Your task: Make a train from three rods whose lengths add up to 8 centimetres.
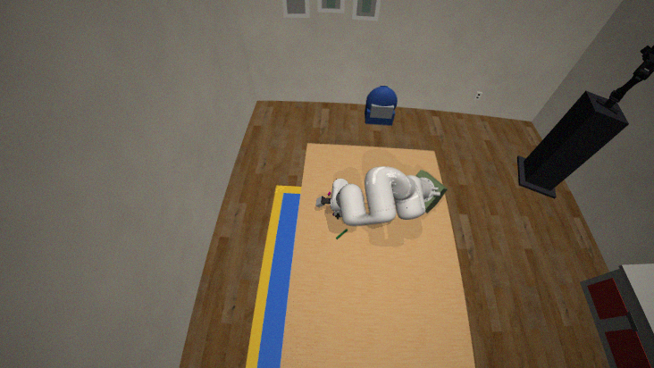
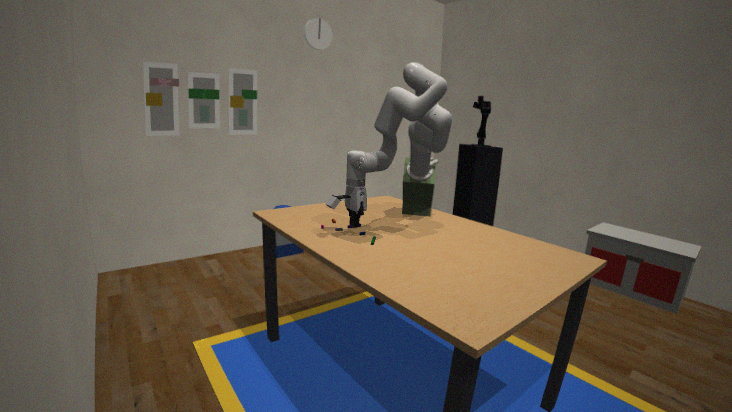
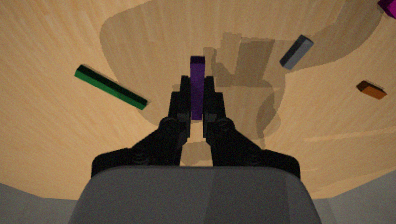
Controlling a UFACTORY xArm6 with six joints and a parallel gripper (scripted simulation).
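Now: the grey rod 80 mm to the right of my hand, 60 mm below it and 40 mm ahead of it. From my hand the other things lie so: green rod (80 mm to the left, 60 mm below, 60 mm behind); magenta rod (130 mm to the right, 110 mm ahead, 60 mm below); purple rod (20 mm below).
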